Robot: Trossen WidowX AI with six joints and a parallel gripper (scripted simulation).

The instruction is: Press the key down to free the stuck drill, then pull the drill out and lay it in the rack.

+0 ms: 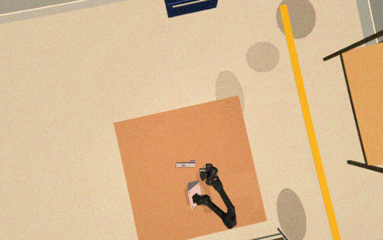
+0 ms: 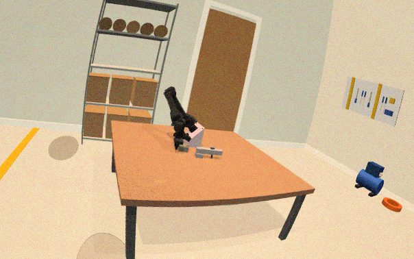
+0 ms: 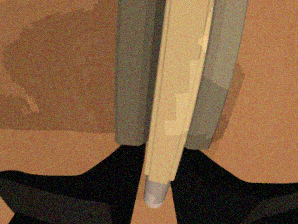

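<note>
Right now my gripper tip is 4 cm to the right of the drill, 4 cm below it and 1 cm short of it. Round my gripper tip: dark key knob (22 cm to the left, 12 cm ahead, 5 cm above); then dark grey rack (5 cm to the left, 1 cm ahead, 1 cm above); then block (20 cm to the left, 12 cm ahead, 4 cm above).
</note>
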